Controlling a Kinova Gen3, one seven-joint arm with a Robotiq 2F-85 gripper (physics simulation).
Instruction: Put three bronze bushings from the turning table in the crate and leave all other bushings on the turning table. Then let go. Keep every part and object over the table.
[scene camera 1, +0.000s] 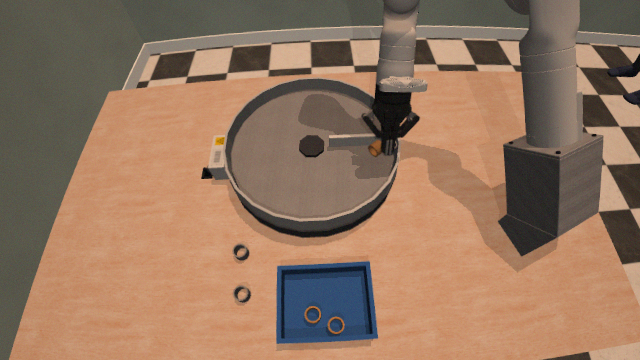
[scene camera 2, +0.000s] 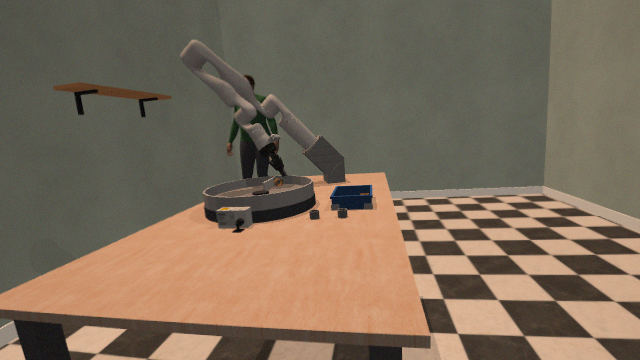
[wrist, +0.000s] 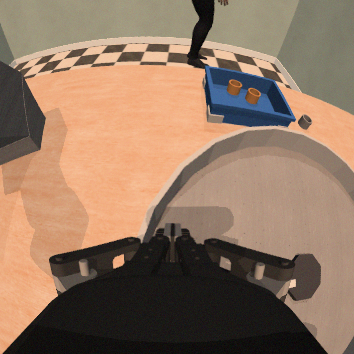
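Pixels of known places: gripper, fingertip midpoint: (scene camera 1: 386, 154) (scene camera 2: 285, 176) (wrist: 172, 233); arm's base, origin of the base link: (scene camera 1: 551, 139) (scene camera 2: 311, 144).
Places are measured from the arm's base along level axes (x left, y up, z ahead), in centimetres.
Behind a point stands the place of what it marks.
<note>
My gripper (scene camera 1: 388, 151) {x -4.8, y -12.4, z 31.0 cm} (scene camera 2: 284, 173) {x -4.8, y -12.4, z 31.0 cm} (wrist: 172, 233) {x -4.8, y -12.4, z 31.0 cm} is shut with nothing between its fingers, low inside the rim of the turning table (scene camera 1: 300, 195) {x 3.9, y -16.0, z 50.6 cm} (scene camera 2: 265, 206) {x 0.5, y -16.3, z 66.9 cm} (wrist: 280, 185) {x 3.4, y -16.0, z 45.9 cm}. One bronze bushing (scene camera 1: 374, 148) (scene camera 2: 278, 182) lies on its side on the turning table, close beside the fingers; the gripper hides it in the wrist view. The blue crate (scene camera 1: 280, 310) {x 28.5, y -16.4, z 53.4 cm} (scene camera 2: 351, 200) {x 27.1, y -18.0, z 53.8 cm} (wrist: 240, 118) {x 19.4, y -19.5, z 42.7 cm} holds two upright bronze bushings: one bushing (scene camera 1: 305, 314) (wrist: 234, 88) and another bushing (scene camera 1: 328, 325) (wrist: 253, 96), a little apart.
A straight grey bar (scene camera 1: 350, 141) {x -9.5, y -14.0, z 39.0 cm} crosses the turning table from near its dark hub (scene camera 1: 311, 145) {x -9.3, y -15.2, z 48.4 cm} (wrist: 306, 277) {x -9.6, y -15.2, z 48.6 cm} toward the gripper. Two dark grey bushings (scene camera 2: 314, 215) {x 16.4, y -19.9, z 65.1 cm} (scene camera 2: 342, 213) {x 25.3, y -19.7, z 63.8 cm} stand on the wooden table beside the crate. A control box (scene camera 1: 217, 157) {x -6.2, y -15.4, z 71.5 cm} (scene camera 2: 234, 218) {x -7.3, y -18.2, z 73.6 cm} adjoins the turning table.
</note>
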